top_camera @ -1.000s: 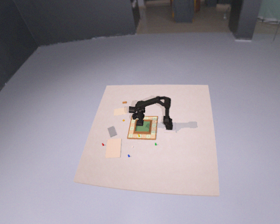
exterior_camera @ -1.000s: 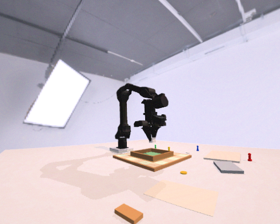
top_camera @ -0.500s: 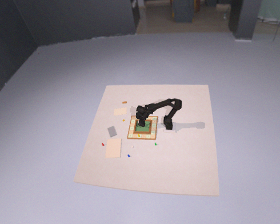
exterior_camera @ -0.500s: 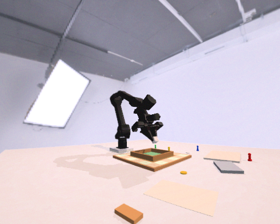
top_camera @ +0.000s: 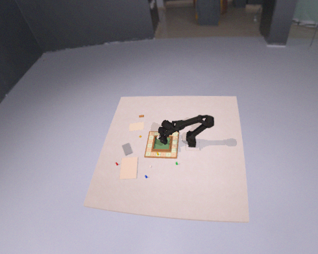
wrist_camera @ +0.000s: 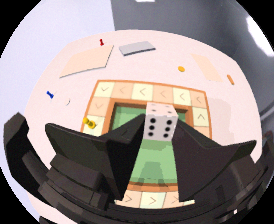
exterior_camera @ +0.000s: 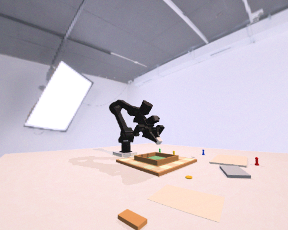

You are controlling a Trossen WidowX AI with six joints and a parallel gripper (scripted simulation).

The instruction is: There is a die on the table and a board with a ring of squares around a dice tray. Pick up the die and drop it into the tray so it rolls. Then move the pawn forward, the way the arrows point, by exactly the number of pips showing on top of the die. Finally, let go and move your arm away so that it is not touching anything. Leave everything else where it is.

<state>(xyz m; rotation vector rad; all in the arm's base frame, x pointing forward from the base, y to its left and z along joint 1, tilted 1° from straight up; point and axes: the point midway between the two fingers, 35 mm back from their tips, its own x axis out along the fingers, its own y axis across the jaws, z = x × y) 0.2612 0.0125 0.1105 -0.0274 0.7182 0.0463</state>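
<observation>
Now: the white die right at my gripper tip. From my gripper tip the other things lie so: yellow pawn: 12 cm to the left, 7 cm below; then yellow disc: 21 cm ahead, 7 cm to the right, 10 cm below; then green pawn: 18 cm behind, 19 cm to the left, 9 cm below.
</observation>
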